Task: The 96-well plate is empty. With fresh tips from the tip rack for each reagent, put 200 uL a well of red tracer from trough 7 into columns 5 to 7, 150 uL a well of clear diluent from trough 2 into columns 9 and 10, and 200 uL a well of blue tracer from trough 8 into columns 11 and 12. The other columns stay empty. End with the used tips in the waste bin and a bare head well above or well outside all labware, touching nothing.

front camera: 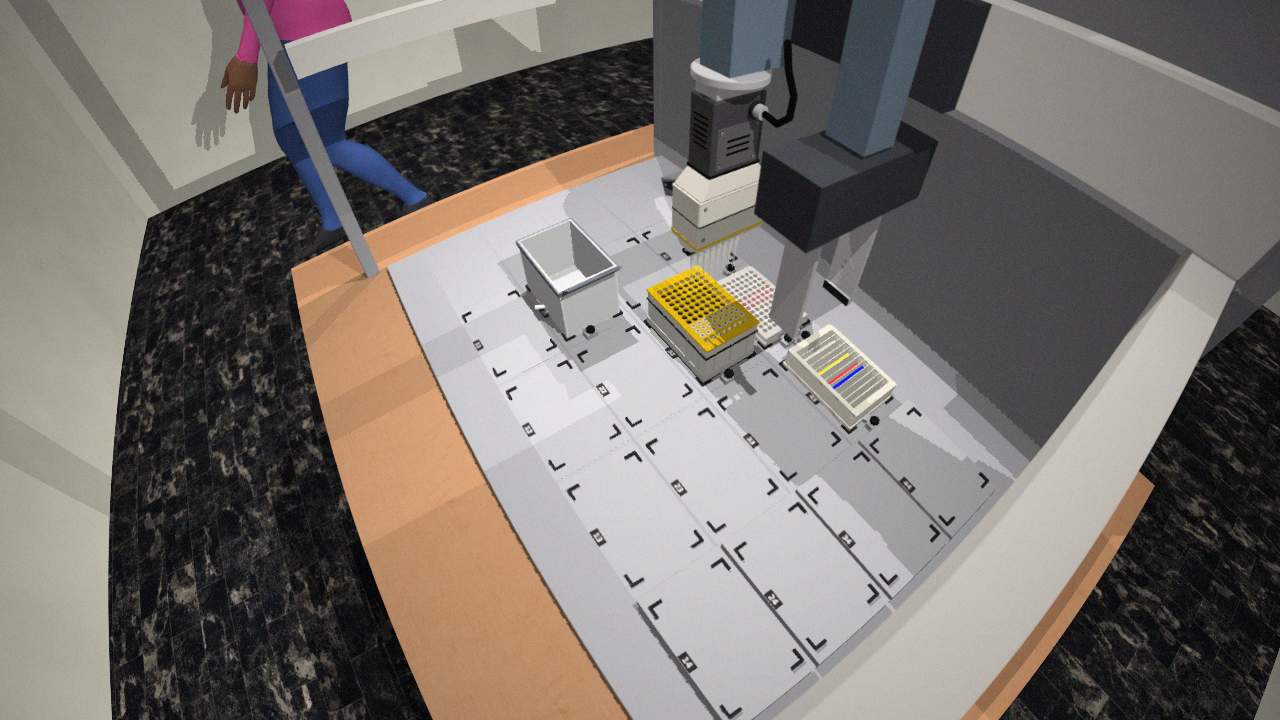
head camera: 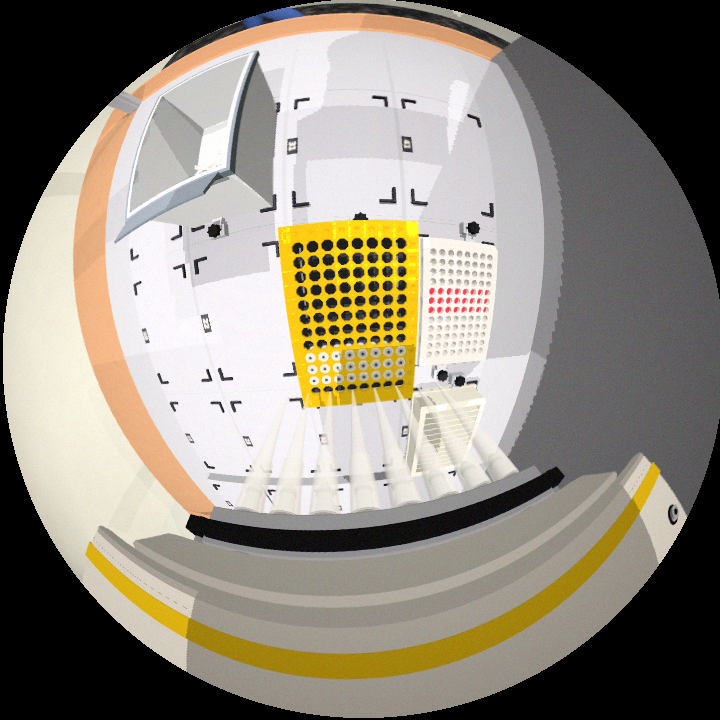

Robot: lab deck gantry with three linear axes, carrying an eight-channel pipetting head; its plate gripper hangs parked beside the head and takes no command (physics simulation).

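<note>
The pipetting head (front camera: 716,201) (head camera: 362,604) carries a row of tips (front camera: 716,254) (head camera: 362,476), high near the tip rack; their exact clearance is unclear. The yellow tip rack (front camera: 701,308) (head camera: 290,268) shows three columns of tips, with empty holes on both sides of them. The white 96-well plate (front camera: 750,291) (head camera: 425,302) beside it shows red in columns 5 to 7; its other wells look pale. The trough rack (front camera: 841,374) (head camera: 451,402) shows yellow, red and blue strips in the front view. The plate gripper (front camera: 812,308) is parked beside the head, its paddles apart and empty.
The grey waste bin (front camera: 586,306) (head camera: 255,141) stands beyond the tip rack, with pale tips visible inside in the head view. Small black knobs (front camera: 589,330) (head camera: 214,230) stand on the deck near the labware. A dark wall (front camera: 1029,295) (head camera: 624,268) bounds one side.
</note>
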